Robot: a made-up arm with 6 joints. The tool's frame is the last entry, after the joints.
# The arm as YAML. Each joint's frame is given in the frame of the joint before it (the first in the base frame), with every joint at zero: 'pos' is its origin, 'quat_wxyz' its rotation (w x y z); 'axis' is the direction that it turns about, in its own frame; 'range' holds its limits. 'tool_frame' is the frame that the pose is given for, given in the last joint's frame.
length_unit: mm
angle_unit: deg
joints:
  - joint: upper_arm
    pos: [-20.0, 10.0, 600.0]
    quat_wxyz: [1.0, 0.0, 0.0, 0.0]
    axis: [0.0, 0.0, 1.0]
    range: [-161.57, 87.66]
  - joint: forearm
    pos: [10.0, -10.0, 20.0]
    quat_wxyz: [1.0, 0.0, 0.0, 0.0]
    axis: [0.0, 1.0, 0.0]
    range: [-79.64, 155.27]
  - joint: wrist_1
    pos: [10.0, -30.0, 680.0]
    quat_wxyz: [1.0, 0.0, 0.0, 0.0]
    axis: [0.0, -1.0, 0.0]
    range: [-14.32, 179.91]
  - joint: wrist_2
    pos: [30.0, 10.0, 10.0]
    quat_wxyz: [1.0, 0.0, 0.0, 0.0]
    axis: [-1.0, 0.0, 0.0]
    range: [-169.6, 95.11]
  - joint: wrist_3
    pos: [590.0, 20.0, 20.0]
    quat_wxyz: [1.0, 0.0, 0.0, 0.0]
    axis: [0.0, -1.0, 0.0]
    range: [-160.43, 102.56]
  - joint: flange
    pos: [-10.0, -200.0, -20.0]
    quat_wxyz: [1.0, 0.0, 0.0, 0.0]
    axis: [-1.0, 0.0, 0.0]
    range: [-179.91, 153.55]
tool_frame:
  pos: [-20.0, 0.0, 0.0]
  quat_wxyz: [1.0, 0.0, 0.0, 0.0]
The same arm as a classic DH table. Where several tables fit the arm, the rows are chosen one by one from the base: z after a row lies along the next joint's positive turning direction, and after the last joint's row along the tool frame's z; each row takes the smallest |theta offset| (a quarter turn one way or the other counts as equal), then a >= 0, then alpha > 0; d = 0 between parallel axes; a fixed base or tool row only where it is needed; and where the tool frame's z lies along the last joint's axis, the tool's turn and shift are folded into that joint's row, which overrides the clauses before.
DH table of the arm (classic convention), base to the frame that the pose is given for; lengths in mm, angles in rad. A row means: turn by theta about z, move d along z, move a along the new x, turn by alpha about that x. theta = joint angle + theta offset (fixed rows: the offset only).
base (fixed): theta_offset -0.4636  d 0  a -22.4  alpha 0
upper_arm: theta_offset 0.4636  d 620  a 10  alpha -1.5708
forearm: theta_offset -1.5561  d 0  a 680.1  alpha 3.1416
wrist_1: theta_offset 0.0147  d 30  a 10  alpha -1.5708
wrist_2: theta_offset 0  d -620  a 20  alpha 1.5708
wrist_3: theta_offset 0  d 180  a -20  alpha -1.5708
flange: theta_offset 1.5708  d 30  a 0  alpha 1.5708
tool (fixed): theta_offset -1.5708  d 0  a 0  alpha 0
Joint limits (rad, base to tool): -2.8199..1.53 -1.39..2.71 -0.2499..3.14 -2.9601..1.66 -2.8..1.79 -3.14..2.68

